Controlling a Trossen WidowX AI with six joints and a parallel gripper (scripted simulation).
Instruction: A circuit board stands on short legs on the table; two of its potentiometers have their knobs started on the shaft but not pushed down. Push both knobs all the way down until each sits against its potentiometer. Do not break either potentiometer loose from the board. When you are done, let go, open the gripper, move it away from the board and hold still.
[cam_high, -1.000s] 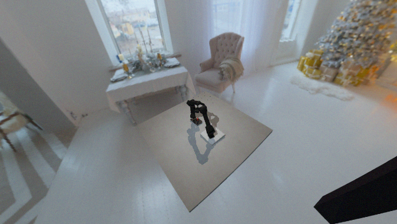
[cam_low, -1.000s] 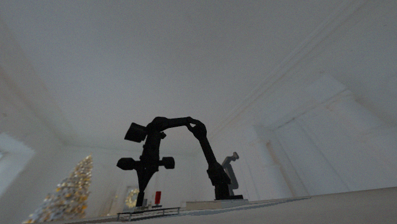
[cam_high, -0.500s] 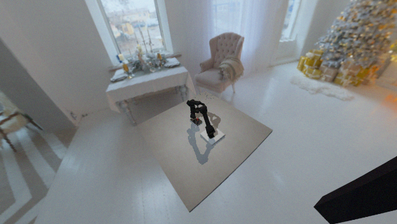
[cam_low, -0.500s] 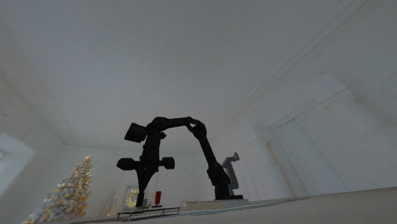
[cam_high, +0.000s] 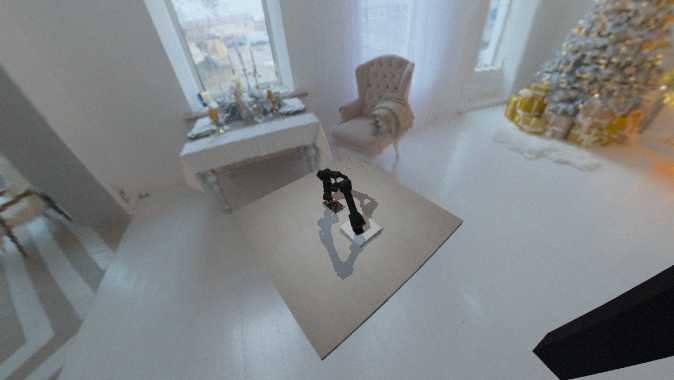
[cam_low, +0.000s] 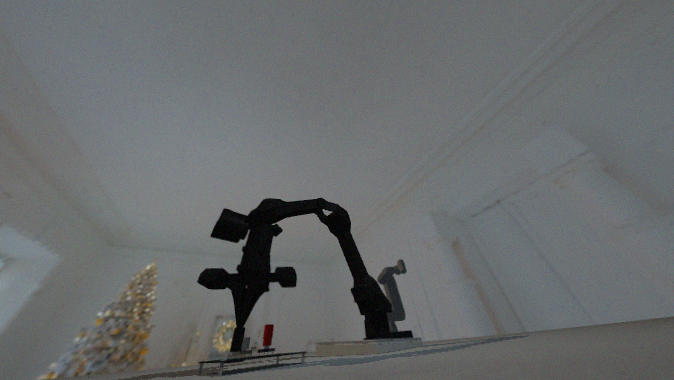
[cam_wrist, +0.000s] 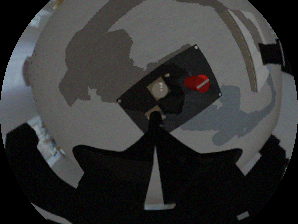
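Now: gripper tip 1 cm above the black knob. Also, from my gripper tip: red knob (6 cm behind, 3 cm to the right, 1 cm below).
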